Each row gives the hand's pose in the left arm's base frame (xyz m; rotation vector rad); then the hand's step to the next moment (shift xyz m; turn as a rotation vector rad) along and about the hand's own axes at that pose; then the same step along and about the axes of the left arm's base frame.
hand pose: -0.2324 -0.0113 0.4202 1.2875 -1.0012 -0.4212
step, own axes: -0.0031 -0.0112 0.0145 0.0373 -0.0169 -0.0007
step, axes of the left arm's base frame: -0.0104 -0.0094 -0.0122 0.0249 -0.0324 -0.0015
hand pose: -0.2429 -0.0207 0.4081 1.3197 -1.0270 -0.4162
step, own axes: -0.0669 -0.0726 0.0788 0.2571 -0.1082 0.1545
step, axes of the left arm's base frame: -0.0774 -0.0141 -0.0988 0.0418 -0.3157 -0.0162
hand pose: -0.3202 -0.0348 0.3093 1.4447 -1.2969 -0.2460
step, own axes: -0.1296 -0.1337 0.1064 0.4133 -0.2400 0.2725
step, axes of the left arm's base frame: -0.0529 0.0113 -0.2075 0.0860 -0.5363 -0.0874
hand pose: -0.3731 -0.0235 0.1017 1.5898 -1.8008 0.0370
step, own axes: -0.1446 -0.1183 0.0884 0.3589 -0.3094 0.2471
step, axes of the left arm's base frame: 0.0569 0.0539 -0.1912 0.1578 -0.4946 -0.1266
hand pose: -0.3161 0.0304 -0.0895 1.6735 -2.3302 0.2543
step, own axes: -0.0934 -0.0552 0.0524 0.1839 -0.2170 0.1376
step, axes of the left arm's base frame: 0.0748 0.0512 -0.0793 0.1350 -0.2754 -0.0759
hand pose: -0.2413 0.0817 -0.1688 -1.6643 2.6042 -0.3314
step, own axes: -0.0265 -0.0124 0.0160 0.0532 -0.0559 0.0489
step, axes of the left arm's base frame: 0.0246 0.0163 -0.0155 0.0342 -0.0784 -0.0322
